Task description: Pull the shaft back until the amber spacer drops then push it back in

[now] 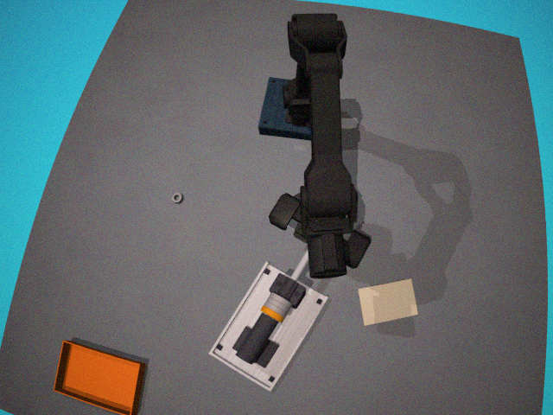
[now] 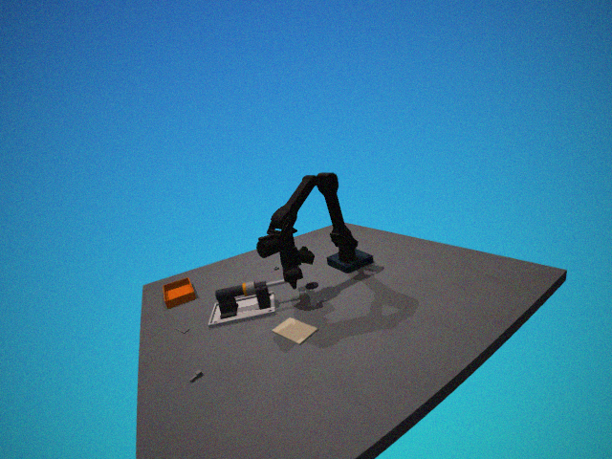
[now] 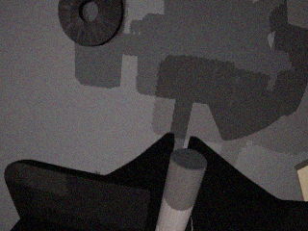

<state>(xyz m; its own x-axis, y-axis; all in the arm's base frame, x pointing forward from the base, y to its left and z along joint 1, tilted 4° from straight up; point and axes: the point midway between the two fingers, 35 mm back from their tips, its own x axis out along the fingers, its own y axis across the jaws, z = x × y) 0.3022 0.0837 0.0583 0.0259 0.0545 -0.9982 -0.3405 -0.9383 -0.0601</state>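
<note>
Right now my gripper tip is 80 mm short of the shaft, 30 mm to the left of it and 30 mm below it. Also, from my gripper tip: pad (170 mm to the left, 90 mm ahead, 40 mm below); grey spacer (140 mm ahead, 50 mm to the right, 30 mm above); amber spacer (160 mm ahead, 60 mm to the right, 30 mm above).
</note>
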